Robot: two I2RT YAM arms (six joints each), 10 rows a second.
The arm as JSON. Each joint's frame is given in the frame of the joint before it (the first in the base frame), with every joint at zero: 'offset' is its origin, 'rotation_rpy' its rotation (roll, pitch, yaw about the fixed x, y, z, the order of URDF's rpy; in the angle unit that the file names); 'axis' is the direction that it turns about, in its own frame. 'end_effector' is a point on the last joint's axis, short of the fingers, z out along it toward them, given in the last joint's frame.
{
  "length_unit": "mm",
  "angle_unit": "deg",
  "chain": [
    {
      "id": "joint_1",
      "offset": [
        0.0,
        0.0,
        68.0
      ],
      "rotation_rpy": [
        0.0,
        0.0,
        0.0
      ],
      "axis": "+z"
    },
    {
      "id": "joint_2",
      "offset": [
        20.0,
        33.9,
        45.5
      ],
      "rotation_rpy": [
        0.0,
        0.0,
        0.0
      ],
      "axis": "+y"
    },
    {
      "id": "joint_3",
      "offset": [
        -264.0,
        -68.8,
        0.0
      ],
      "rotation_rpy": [
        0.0,
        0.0,
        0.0
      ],
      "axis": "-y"
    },
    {
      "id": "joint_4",
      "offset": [
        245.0,
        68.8,
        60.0
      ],
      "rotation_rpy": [
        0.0,
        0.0,
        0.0
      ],
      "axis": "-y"
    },
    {
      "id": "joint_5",
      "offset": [
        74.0,
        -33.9,
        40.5
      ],
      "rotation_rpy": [
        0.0,
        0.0,
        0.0
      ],
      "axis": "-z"
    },
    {
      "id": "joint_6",
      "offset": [
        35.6,
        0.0,
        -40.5
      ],
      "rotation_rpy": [
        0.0,
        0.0,
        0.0
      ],
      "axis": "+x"
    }
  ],
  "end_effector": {
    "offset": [
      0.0,
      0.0,
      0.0
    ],
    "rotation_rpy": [
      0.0,
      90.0,
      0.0
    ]
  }
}
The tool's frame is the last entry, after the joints.
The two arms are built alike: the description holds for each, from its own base.
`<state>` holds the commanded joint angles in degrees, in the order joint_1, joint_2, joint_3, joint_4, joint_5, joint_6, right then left.
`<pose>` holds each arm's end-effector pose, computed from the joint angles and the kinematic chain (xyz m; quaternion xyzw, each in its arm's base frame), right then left.
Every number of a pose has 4 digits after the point. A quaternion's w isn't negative.
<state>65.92 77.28 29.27 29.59 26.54 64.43 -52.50 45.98 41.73 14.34 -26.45 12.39</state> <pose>0.1250 0.2407 0.1956 0.1240 0.7912 0.4384 0.4080 0.1280 -0.1407 0.3636 0.1874 0.6217 -0.1179 0.7514</pose>
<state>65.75 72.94 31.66 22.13 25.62 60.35 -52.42 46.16 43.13 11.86 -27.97 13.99</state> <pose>0.1235 0.2366 0.2145 0.0909 0.7998 0.4219 0.4172 0.1286 -0.1397 0.3671 0.1922 0.6287 -0.0941 0.7476</pose>
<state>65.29 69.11 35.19 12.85 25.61 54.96 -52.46 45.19 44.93 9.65 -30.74 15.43</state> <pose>0.1234 0.2313 0.2351 0.0525 0.8120 0.3875 0.4333 0.1256 -0.1336 0.3767 0.1806 0.6303 -0.0709 0.7517</pose>
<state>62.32 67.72 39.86 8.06 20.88 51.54 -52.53 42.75 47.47 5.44 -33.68 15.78</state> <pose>0.1346 0.2292 0.2600 0.0282 0.8108 0.3930 0.4328 0.1175 -0.1208 0.3909 0.1610 0.6330 -0.0550 0.7552</pose>
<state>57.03 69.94 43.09 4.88 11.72 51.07 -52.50 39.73 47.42 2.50 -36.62 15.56</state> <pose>0.1563 0.2277 0.2636 0.0142 0.8264 0.4008 0.3952 0.1098 -0.1082 0.3926 0.1411 0.6396 -0.0396 0.7546</pose>
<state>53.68 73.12 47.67 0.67 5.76 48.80 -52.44 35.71 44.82 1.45 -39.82 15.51</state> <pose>0.1745 0.2313 0.2692 -0.0088 0.8417 0.3932 0.3700 0.1020 -0.0952 0.3842 0.1185 0.6446 -0.0226 0.7549</pose>
